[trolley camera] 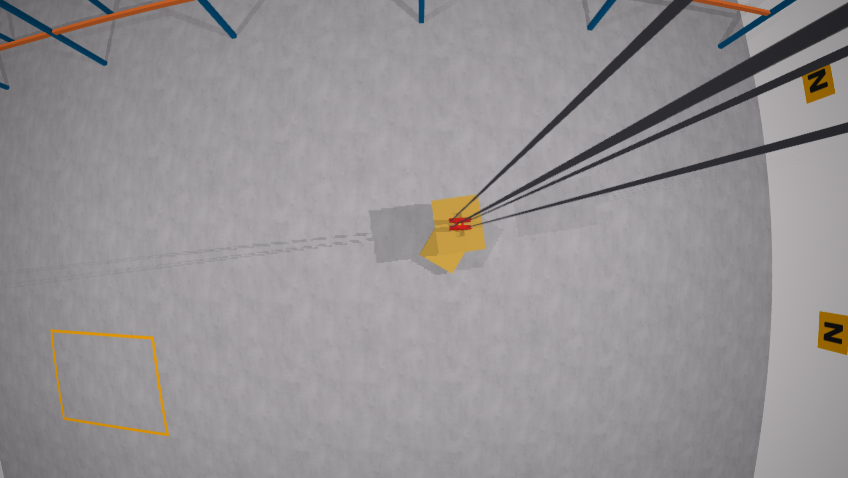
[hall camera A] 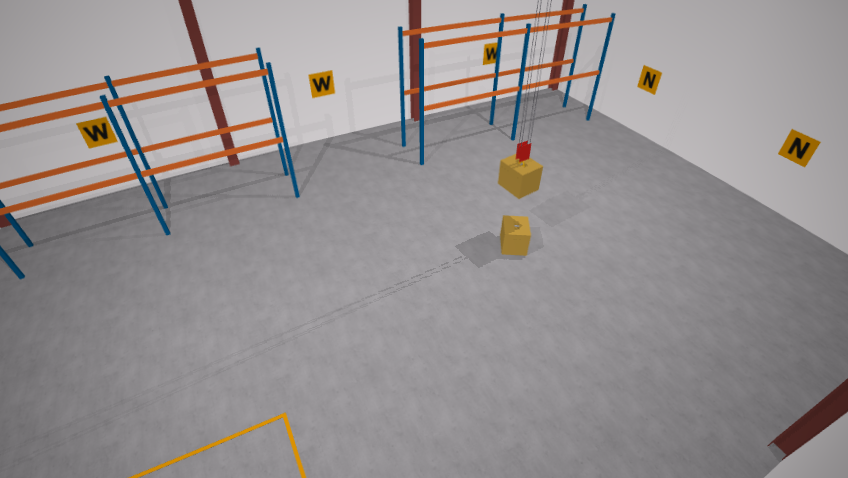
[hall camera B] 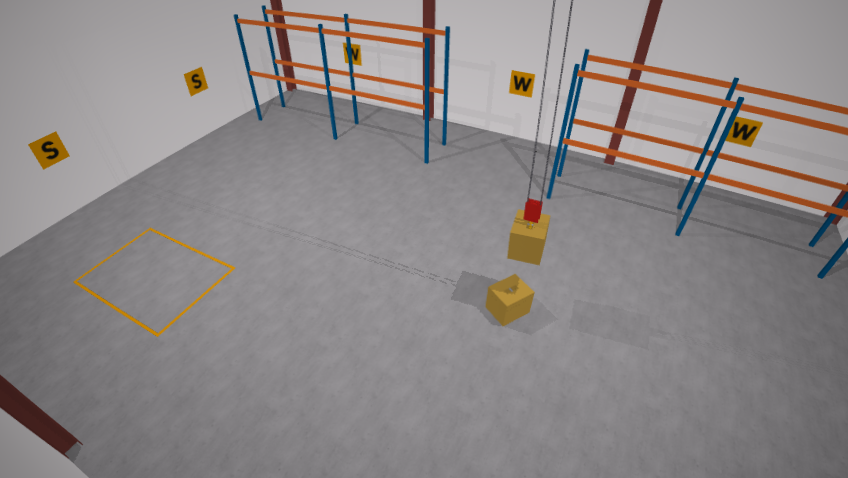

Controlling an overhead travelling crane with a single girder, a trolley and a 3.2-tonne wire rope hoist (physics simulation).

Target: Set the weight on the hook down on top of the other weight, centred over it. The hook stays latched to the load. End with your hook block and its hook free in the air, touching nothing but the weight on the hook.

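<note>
My hook is latched to a yellow block-shaped weight, which hangs level in the air. The red hook block is above it on the ropes. The other yellow weight stands on the floor, turned at an angle to the hanging one, with a lifting eye on top. There is a gap between the two weights in both hall views. In the trolley view the hanging weight covers much of the lower one, whose corner shows past its lower left edge.
A blue and orange rack stands by the wall. Another such rack stands along the same wall. An orange rectangle is marked on the floor away from the weights.
</note>
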